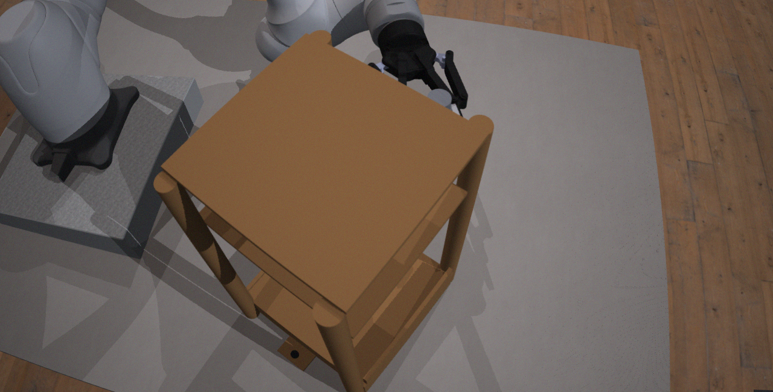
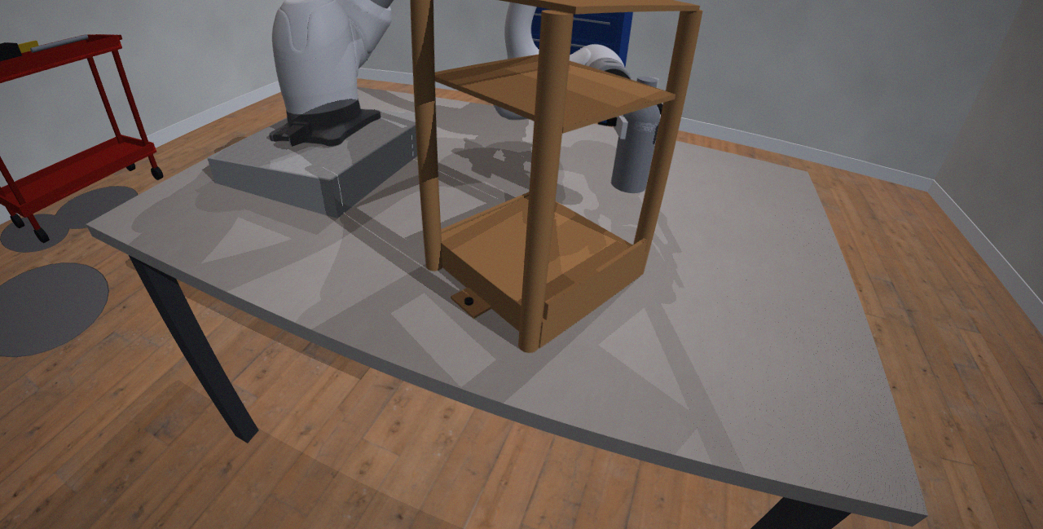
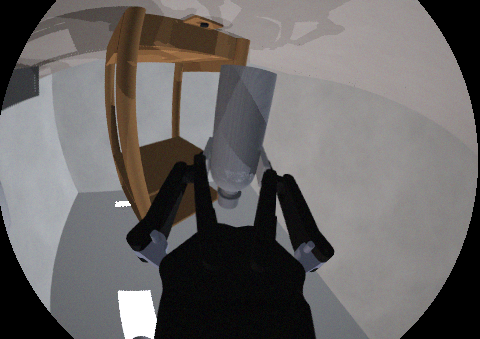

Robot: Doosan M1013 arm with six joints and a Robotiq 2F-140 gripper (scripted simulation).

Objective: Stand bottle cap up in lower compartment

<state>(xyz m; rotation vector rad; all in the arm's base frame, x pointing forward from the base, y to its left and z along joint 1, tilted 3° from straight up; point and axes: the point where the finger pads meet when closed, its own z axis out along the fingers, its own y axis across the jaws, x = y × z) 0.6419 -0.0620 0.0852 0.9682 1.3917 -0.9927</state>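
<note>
Right now my hand is 10 mm below the grey bottle. Round my hand: brown shelving unit: 110 mm behind, 180 mm to the right, 10 mm above.
</note>
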